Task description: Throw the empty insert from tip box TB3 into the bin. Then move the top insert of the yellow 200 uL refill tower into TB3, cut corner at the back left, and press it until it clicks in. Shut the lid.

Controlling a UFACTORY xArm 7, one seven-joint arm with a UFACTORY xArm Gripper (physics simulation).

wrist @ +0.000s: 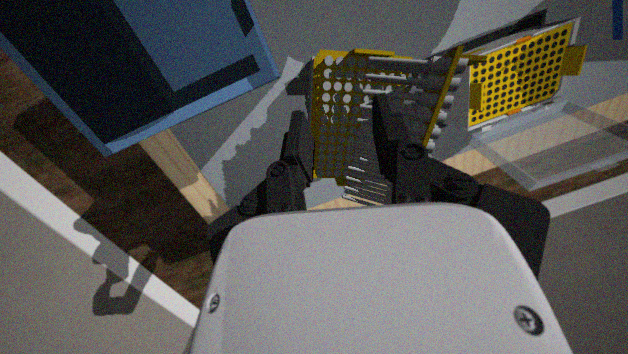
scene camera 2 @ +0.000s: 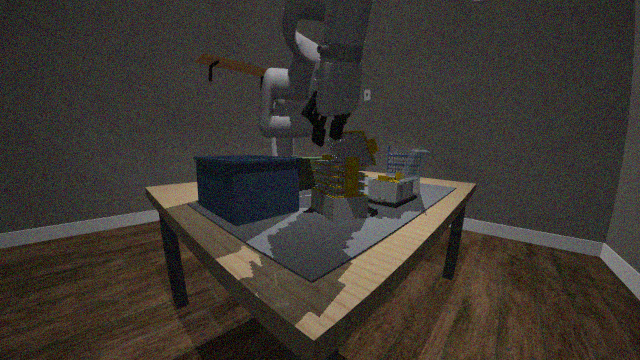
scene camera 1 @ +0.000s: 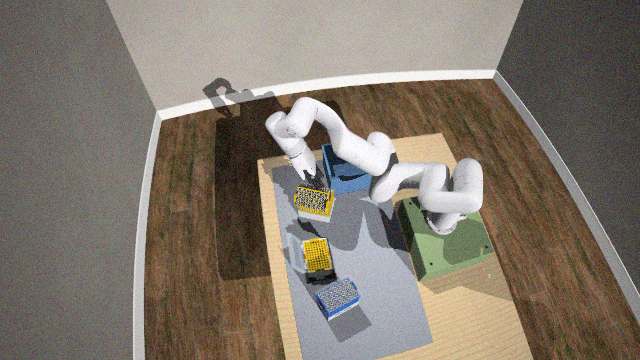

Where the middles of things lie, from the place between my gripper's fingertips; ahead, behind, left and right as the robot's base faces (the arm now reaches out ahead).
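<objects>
Blue bin [scene camera 2: 241, 189]: my hand is 130 mm to the left of it, 130 mm past it and 100 mm above it.
</objects>
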